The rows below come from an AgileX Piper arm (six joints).
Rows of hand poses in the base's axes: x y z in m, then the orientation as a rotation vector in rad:
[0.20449 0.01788 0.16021 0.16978 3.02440 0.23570]
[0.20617 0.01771 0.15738 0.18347 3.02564 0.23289]
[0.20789 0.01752 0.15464 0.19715 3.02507 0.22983]
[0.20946 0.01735 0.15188 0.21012 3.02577 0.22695]
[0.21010 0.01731 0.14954 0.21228 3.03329 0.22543]
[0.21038 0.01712 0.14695 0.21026 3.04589 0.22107]
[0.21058 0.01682 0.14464 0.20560 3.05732 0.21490]
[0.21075 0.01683 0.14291 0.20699 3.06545 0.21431]
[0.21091 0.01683 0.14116 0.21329 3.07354 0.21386]
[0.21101 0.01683 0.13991 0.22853 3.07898 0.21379]
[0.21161 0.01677 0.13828 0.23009 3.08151 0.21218]
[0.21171 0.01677 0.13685 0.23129 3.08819 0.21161]
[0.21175 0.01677 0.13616 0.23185 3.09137 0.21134]
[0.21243 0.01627 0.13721 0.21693 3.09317 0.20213]
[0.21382 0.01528 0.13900 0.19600 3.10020 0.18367]
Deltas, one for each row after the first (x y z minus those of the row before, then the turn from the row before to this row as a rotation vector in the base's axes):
[0.00168 -0.00017 -0.00283 -0.00134 0.00259 -0.00886]
[0.00172 -0.00019 -0.00274 -0.00151 0.00084 -0.00905]
[0.00157 -0.00017 -0.00276 -0.00140 0.00209 -0.00843]
[0.00064 -0.00004 -0.00234 -0.00078 0.00765 -0.00057]
[0.00028 -0.00019 -0.00259 -0.00268 0.01213 0.00262]
[0.00020 -0.00030 -0.00231 -0.00394 0.01065 0.00411]
[0.00017 0.00001 -0.00173 -0.00019 0.00819 0.00000]
[0.00016 0.00000 -0.00175 0.00003 0.00871 -0.00314]
[0.00010 0.00000 -0.00125 0.00041 0.00713 -0.00911]
[0.00060 -0.00006 -0.00163 -0.00094 0.00266 -0.00073]
[0.00010 0.00000 -0.00143 -0.00015 0.00674 -0.00001]
[0.00004 0.00000 -0.00069 -0.00007 0.00321 0.00001]
[0.00068 -0.00050 0.00105 -0.00613 -0.00009 0.00954]
[0.00139 -0.00099 0.00179 -0.01202 0.00443 0.01379]

